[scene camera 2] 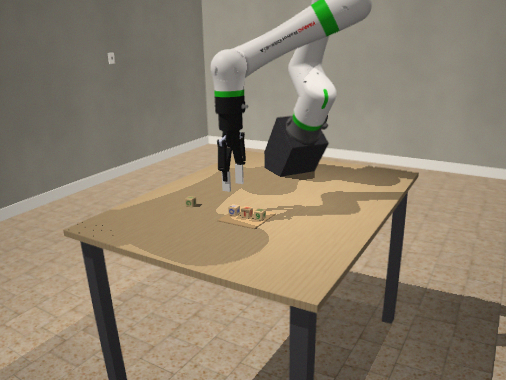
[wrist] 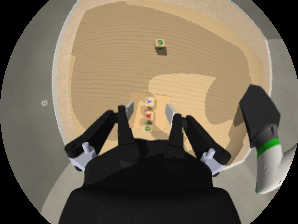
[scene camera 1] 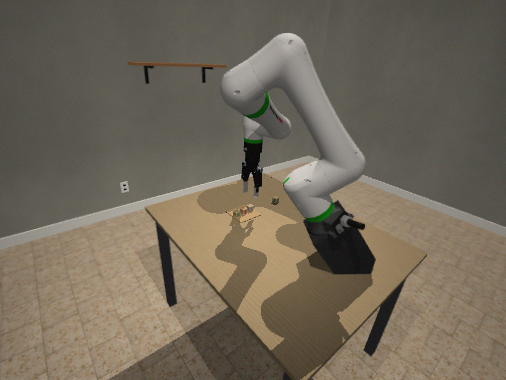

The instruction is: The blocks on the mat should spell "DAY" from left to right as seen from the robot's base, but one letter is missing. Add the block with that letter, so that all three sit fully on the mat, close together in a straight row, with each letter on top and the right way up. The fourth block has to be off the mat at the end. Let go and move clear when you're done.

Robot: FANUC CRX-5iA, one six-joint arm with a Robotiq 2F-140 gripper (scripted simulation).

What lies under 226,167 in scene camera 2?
The gripper.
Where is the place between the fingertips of the gripper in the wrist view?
149,107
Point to a tan mat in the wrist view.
137,120
